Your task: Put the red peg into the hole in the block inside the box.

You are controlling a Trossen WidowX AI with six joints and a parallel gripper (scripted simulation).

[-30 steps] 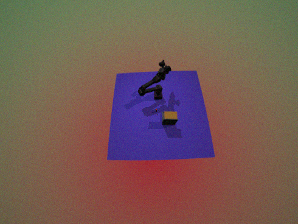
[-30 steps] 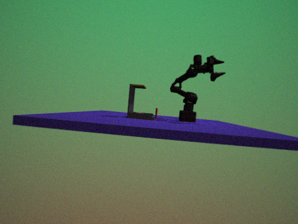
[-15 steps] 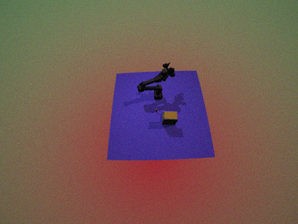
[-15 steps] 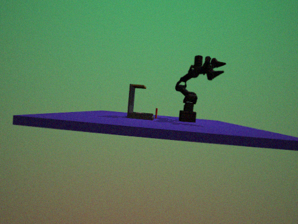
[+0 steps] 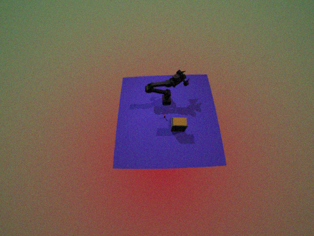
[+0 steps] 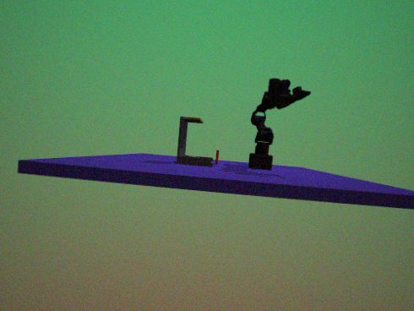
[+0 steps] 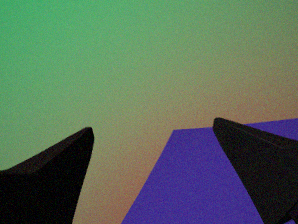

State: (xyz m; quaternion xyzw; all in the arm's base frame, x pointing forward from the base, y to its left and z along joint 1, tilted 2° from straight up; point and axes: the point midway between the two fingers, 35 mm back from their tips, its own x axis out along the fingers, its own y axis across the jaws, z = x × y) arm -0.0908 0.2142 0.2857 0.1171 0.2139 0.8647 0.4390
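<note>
Right now the red peg is 36 cm ahead of my gripper tip, 32 cm below it and 28 cm to the right of it. Round my gripper tip: orange roof: 50 cm ahead, 14 cm below, 13 cm to the right; then dark back wall: 55 cm ahead, 24 cm below, 13 cm to the right.
</note>
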